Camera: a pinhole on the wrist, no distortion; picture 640 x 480 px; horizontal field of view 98.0 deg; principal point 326.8 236.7 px. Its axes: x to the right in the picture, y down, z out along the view. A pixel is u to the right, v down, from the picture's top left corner.
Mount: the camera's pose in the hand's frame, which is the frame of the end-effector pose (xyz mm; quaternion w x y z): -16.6 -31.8 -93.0 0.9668 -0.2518 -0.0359 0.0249
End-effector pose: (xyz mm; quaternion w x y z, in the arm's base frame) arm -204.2 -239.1 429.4 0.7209 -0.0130 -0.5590 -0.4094
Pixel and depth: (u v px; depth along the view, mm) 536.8 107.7 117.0
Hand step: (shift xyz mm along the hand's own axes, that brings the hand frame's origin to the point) 63.4 -16.5 40.4
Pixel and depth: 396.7 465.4 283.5
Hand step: 24.1 313.7 44.0
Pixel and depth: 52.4 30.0 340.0
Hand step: -371.0 -109.4 307.4
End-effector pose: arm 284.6 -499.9 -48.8 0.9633 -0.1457 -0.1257 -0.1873
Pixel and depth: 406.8 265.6 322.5
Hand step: 48.4 160.0 176.7
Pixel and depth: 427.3 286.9 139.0
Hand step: 21.3 60.8 18.6
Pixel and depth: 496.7 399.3 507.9
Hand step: 241.9 494.0 221.8
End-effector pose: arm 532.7 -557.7 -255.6 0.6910 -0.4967 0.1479 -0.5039
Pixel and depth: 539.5 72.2 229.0
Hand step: 143.1 -27.2 182.5
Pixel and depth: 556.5 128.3 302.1
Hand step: 210.7 28.6 241.7
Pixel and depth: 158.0 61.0 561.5
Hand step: -391.4 -91.2 549.8
